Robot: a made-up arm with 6 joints.
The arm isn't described. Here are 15 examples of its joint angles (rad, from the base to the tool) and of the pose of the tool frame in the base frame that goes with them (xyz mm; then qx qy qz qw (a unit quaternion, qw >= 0)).
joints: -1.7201 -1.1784 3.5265 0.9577 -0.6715 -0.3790
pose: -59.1 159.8 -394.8 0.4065 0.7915 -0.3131 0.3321
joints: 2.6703 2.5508 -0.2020 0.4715 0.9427 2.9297
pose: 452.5 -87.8 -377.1 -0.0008 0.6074 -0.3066 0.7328
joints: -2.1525 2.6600 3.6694 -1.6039 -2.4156 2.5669
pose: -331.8 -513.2 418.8 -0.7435 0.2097 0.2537 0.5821
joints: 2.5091 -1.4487 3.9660 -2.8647 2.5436 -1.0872
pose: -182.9 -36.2 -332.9 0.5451 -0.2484 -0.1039 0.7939
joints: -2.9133 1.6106 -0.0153 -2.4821 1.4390 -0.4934
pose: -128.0 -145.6 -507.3 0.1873 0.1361 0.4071 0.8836
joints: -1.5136 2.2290 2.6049 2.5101 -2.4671 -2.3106
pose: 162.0 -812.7 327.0 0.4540 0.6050 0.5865 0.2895
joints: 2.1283 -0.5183 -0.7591 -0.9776 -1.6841 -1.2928
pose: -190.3 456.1 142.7 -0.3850 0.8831 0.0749 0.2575
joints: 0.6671 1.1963 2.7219 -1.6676 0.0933 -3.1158
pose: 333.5 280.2 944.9 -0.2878 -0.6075 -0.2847 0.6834
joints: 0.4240 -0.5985 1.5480 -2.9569 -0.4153 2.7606
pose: -517.8 -79.7 987.4 0.1953 -0.9300 0.1704 0.2608
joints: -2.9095 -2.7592 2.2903 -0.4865 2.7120 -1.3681
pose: -82.5 110.2 -748.0 -0.5984 -0.4526 -0.5834 0.3110
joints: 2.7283 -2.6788 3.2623 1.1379 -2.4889 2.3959
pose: -482.9 277.2 -183.7 0.7724 0.0577 0.0642 0.6292
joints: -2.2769 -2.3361 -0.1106 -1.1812 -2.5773 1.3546
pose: 289.7 423.3 593.9 -0.4598 0.7051 -0.1839 0.5075
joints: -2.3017 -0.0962 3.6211 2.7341 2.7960 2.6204
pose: 473.3 331.5 39.4 -0.3766 -0.2030 -0.7847 0.4486
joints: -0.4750 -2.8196 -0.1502 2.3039 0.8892 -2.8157
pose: -613.5 423.0 118.2 -0.3514 -0.7021 0.1394 0.6034
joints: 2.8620 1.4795 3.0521 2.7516 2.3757 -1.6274
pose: -253.4 -64.7 874.3 0.2489 0.6471 -0.6530 0.3049
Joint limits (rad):
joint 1: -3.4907..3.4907
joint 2: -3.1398..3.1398
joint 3: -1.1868..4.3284
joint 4: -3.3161..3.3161
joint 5: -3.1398..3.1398
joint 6: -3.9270..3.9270
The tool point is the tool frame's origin. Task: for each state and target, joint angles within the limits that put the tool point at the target. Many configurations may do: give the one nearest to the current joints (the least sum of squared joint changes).
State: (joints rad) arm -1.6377 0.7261 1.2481 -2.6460 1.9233 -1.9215
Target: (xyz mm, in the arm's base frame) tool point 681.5 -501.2 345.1
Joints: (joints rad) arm -0.7805 0.6045 0.6211 -2.6144 1.9233 -1.9215
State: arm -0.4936 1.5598 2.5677 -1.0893 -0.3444 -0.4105
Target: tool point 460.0 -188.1 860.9
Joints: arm -0.2628 1.4508 2.8952 -1.1206 -0.3444 -0.4105
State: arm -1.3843 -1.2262 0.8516 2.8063 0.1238 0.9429
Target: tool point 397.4 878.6 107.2
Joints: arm -1.8593 -1.7506 1.3300 2.7314 0.1238 0.9429
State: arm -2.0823 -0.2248 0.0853 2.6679 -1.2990 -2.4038
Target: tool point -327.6 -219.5 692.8
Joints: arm -2.8637 -0.8660 -0.4593 2.5847 -1.2990 -2.4038
